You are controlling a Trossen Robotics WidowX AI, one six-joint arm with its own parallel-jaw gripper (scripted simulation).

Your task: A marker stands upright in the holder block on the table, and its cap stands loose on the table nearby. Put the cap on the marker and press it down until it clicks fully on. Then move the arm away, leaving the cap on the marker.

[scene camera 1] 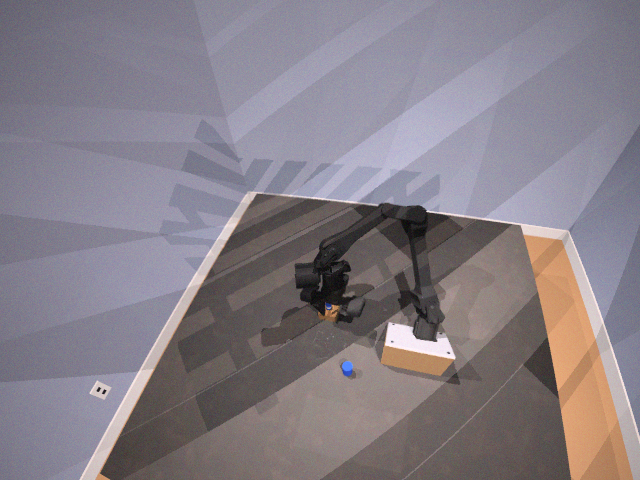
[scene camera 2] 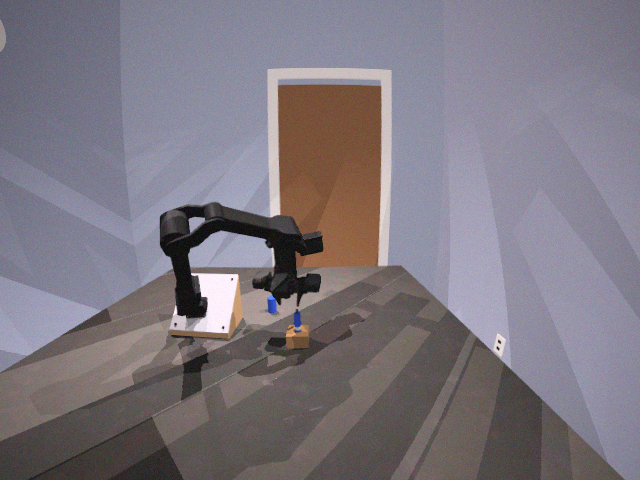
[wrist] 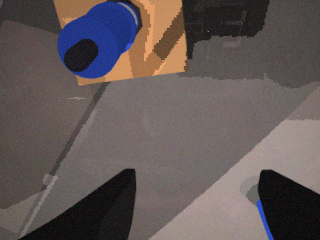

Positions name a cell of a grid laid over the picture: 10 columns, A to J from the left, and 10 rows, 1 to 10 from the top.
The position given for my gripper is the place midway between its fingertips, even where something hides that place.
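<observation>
Visible: my gripper (scene camera 2: E7), (scene camera 1: F7), (wrist: G8).
</observation>
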